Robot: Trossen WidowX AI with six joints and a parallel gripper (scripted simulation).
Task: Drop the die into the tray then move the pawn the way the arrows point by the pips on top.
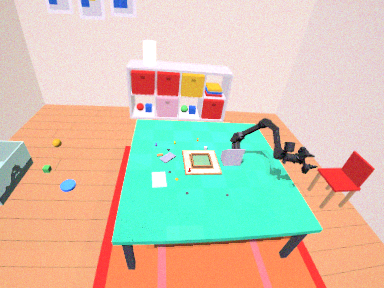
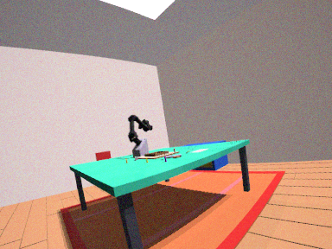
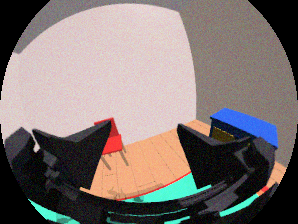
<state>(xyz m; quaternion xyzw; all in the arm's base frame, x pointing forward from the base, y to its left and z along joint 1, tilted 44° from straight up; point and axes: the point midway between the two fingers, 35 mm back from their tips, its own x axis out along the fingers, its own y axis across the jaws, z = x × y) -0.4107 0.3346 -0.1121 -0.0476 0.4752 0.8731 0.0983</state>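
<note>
The die is 640 mm ahead of my gripper tip, 490 mm to the right of it and 310 mm below it. The rest, counted from my gripper tip: green dice tray: 700 mm ahead, 320 mm below, 310 mm to the right; then white card: 1020 mm ahead, 330 mm below, 100 mm to the right; then red pawn: 800 mm ahead, 300 mm below, 190 mm to the right.
</note>
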